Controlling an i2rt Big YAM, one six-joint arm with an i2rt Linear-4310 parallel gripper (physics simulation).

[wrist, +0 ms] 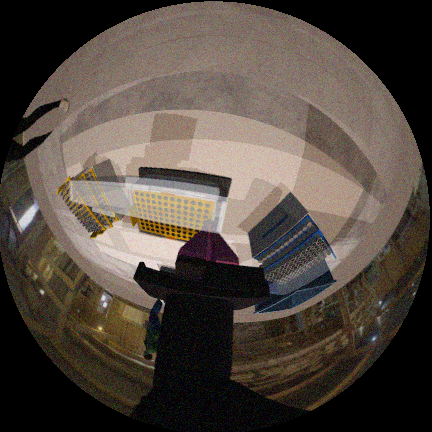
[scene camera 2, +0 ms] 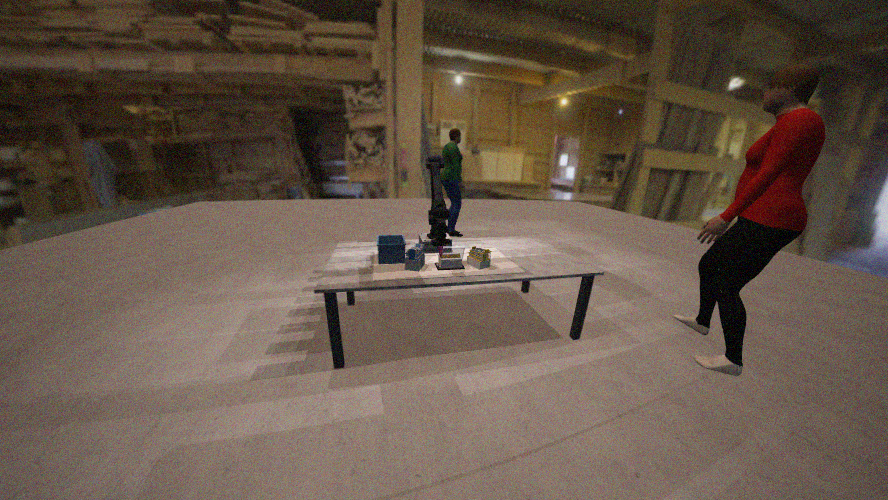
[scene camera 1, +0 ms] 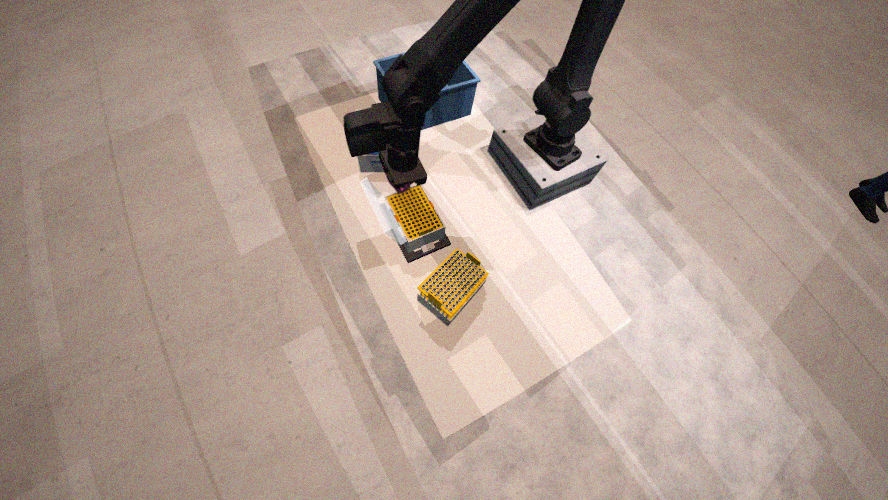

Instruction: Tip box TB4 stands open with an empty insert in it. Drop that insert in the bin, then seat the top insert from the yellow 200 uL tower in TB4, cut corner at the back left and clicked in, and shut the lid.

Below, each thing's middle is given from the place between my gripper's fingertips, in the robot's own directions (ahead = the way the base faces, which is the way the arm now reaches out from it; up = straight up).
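I find the blue bin (scene camera 1: 457, 97) 230 mm behind my hand, and it is also 250 mm to the right of the hand.
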